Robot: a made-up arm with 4 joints. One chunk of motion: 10 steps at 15 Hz.
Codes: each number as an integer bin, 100 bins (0 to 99) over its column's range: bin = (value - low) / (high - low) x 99, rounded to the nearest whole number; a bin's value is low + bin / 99 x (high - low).
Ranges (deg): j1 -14..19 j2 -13..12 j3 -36..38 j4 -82..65
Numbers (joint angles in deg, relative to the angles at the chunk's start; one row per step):
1: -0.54 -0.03 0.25 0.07
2: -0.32 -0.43 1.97 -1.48
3: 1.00 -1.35 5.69 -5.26
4: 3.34 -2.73 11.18 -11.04
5: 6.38 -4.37 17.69 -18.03
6: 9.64 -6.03 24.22 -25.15
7: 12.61 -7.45 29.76 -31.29
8: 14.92 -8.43 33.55 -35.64
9: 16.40 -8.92 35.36 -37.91
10: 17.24 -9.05 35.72 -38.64
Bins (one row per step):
1: 40 51 48 55
2: 41 50 51 54
3: 45 46 56 52
4: 52 41 63 48
5: 61 34 72 43
6: 71 28 81 38
7: 80 22 88 34
8: 87 18 93 31
9: 91 16 95 30
10: 94 16 96 29

